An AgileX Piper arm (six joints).
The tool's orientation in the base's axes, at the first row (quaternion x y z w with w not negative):
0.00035, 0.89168, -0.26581, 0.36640
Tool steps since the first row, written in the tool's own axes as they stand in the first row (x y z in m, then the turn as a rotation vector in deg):
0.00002, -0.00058, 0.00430, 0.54, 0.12, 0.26
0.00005, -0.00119, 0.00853, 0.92, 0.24, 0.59
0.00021, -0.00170, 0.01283, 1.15, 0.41, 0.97
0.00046, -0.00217, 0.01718, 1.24, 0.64, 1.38
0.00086, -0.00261, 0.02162, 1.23, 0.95, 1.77
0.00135, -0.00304, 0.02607, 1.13, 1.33, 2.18
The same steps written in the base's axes. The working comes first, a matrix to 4 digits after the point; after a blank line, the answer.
The tool's axes in the first row as the columns of a matrix, in the base's axes (used below as rounded here):
-0.7315, 0.1954, 0.6532
-0.1942, 0.8587, -0.4743
-0.6536, -0.4738, -0.5902

0.00268, -0.00254, -0.00228, -0.20, -0.13, -0.56
0.00530, -0.00508, -0.00450, -0.24, -0.25, -1.06
0.00789, -0.00759, -0.00690, -0.13, -0.33, -1.52
0.01046, -0.01010, -0.00941, 0.12, -0.35, -1.93
0.01298, -0.01266, -0.01209, 0.44, -0.26, -2.30
0.01545, -0.01524, -0.01483, 0.86, -0.11, -2.66

